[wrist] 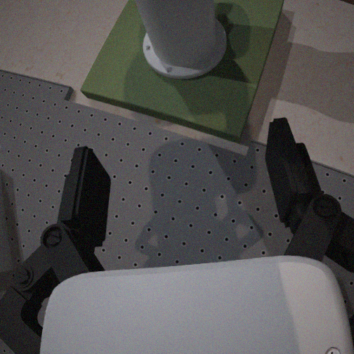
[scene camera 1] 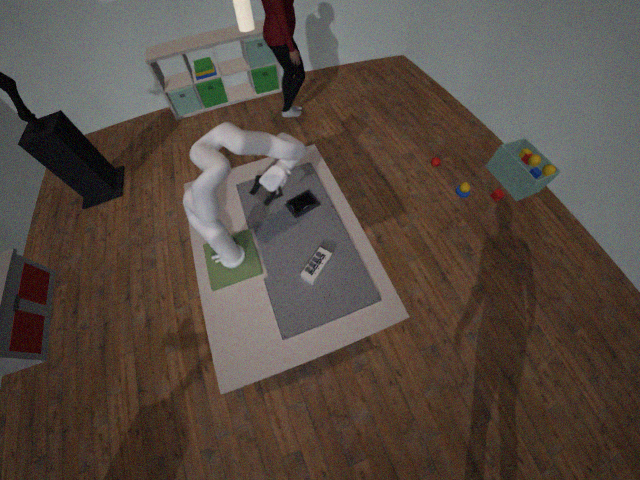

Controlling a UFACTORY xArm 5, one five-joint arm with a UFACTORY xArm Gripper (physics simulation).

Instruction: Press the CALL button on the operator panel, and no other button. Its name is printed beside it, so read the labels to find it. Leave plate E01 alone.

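Observation:
A small white panel with a row of dark marks or buttons lies on the grey perforated board in the scene view. Its labels are too small to read, so I cannot tell which button is CALL. A black rectangular tray-like thing lies on the board nearer my gripper; I cannot tell whether it is or holds plate E01, as no such label is legible. My gripper is open and empty, above the board, left of the black thing in the scene view and well apart from the white panel.
The arm's base stands on a green plate on the pale table top. Part of a grey object shows at the wrist view's left edge. A person stands beyond the table near a shelf unit.

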